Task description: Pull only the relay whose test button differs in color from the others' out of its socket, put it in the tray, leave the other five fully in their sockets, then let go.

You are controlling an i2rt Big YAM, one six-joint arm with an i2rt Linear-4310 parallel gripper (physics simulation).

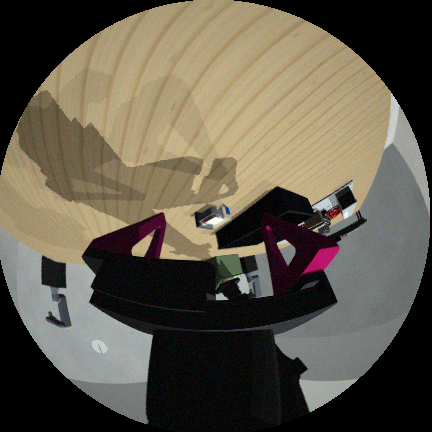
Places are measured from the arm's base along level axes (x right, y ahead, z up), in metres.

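Pixels of known places: gripper, between the fingertips: [213, 217]; arm's base, origin of its link: [226, 284].
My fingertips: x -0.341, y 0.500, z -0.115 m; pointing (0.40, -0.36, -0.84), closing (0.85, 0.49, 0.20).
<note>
Ahead of a thing's pixels: the offset from my fingertips to its top centre. "pt": to the spot under its first point. Level surfaces: height alone.
My gripper [213, 217] is open, its two magenta fingers wide apart with nothing between them. Beyond the fingertips, a small grey, boxy piece with a bright face and a blue end @(pt dy -0.022, dx +0.014, dz -0.011 m) [212, 217] lies on the wooden table; it looks like a relay, but is too small to be sure. The black tray @(pt dy -0.021, dx +0.082, dz -0.014 m) [252, 217] stands just right of it, seen at a low angle and partly behind the right finger; its inside is hard to see. Farther right, the relays in their sockets @(pt dy +0.010, dx +0.281, dz +0.001 m) [315, 220] form a small cluster beside red wires, partly hidden by the tray. Their button colors cannot be told.
The light panel @(dy -0.009, dx +0.411, dz -0.021 m) [324, 204] with a black box @(dy +0.092, dx +0.419, dz +0.012 m) [345, 195] and red wires @(dy +0.044, dx +0.426, dz -0.007 m) [332, 214] is at the right, near a dark rail-like part [350, 227]. A green block [228, 265] shows between the finger bases. The arm's shadow falls on the wooden table @(dz -0.031 m) [240, 75].
</note>
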